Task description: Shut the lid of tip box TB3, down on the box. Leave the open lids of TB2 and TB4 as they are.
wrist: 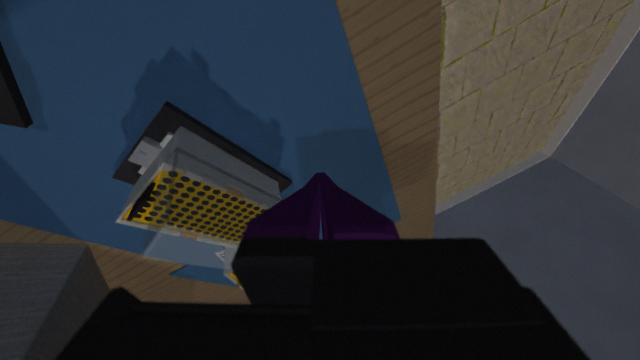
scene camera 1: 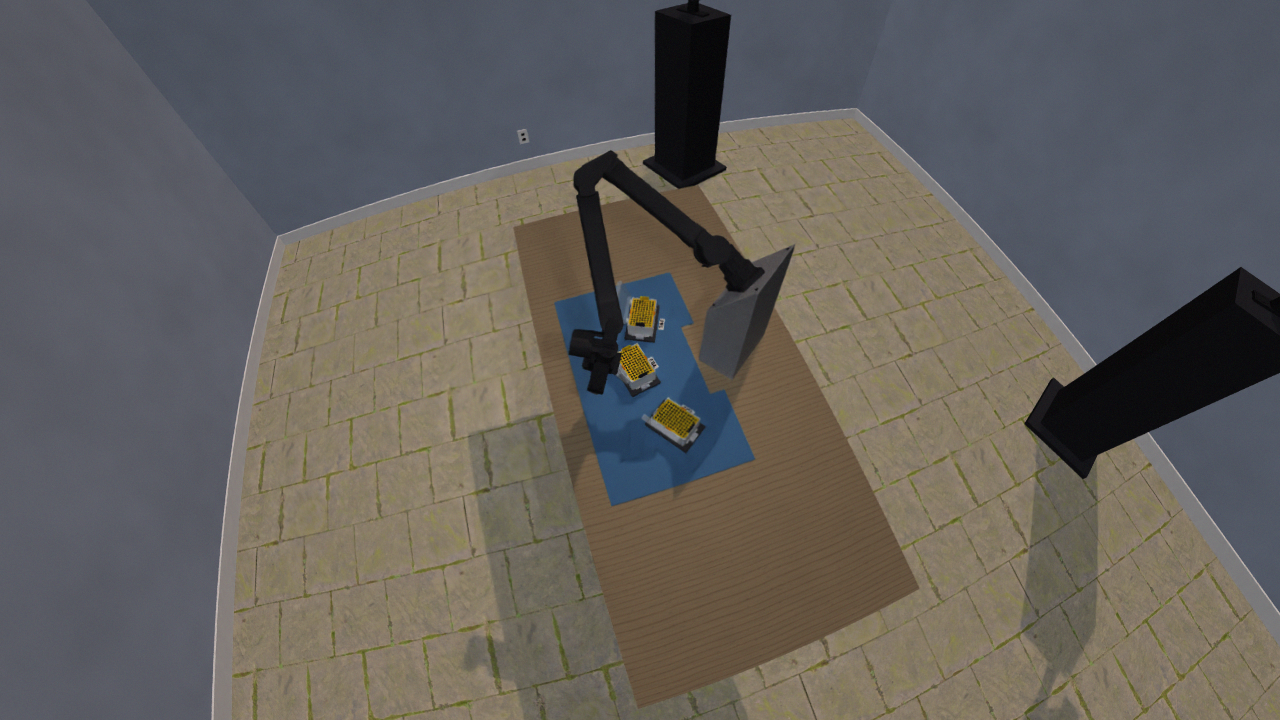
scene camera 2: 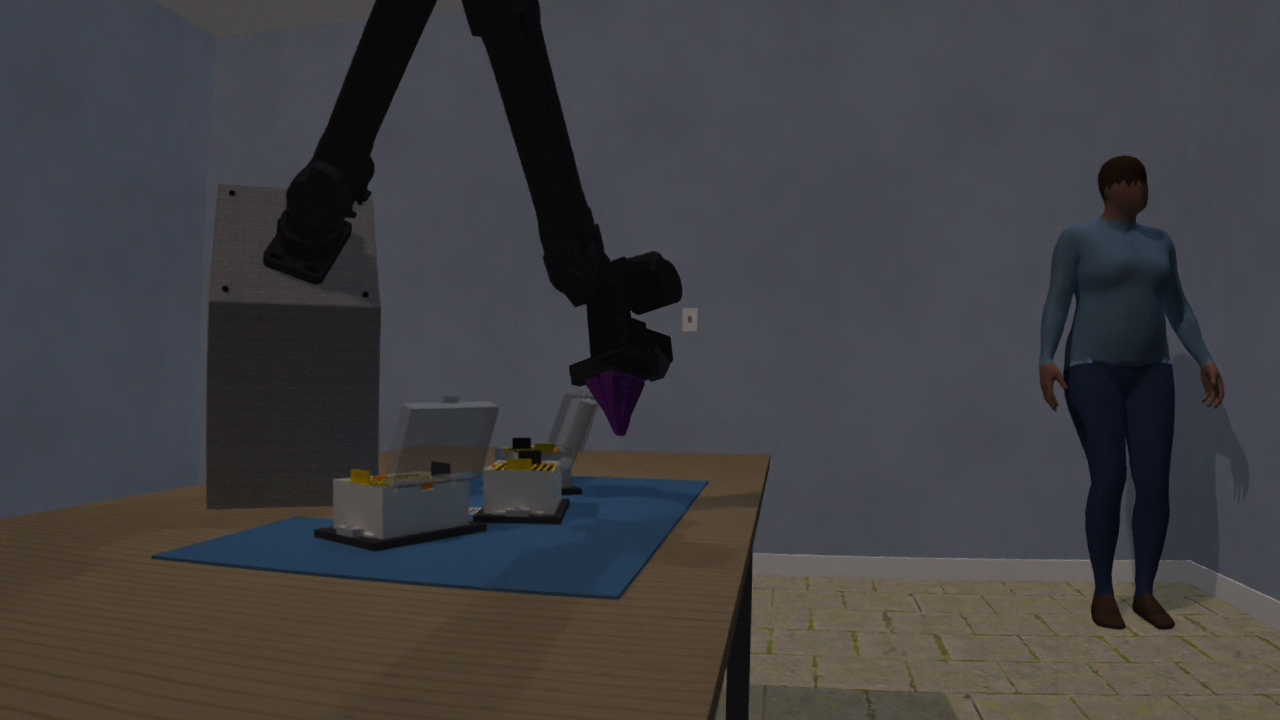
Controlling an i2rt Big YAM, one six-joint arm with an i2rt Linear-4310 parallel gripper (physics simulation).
Path:
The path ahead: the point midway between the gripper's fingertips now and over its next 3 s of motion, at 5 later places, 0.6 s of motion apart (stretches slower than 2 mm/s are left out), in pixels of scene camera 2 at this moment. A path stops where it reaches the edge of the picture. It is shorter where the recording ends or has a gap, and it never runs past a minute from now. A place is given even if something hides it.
The gripper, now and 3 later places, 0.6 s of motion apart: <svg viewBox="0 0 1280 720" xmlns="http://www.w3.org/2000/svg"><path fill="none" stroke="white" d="M620 435L483 429L533 346L536 313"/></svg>

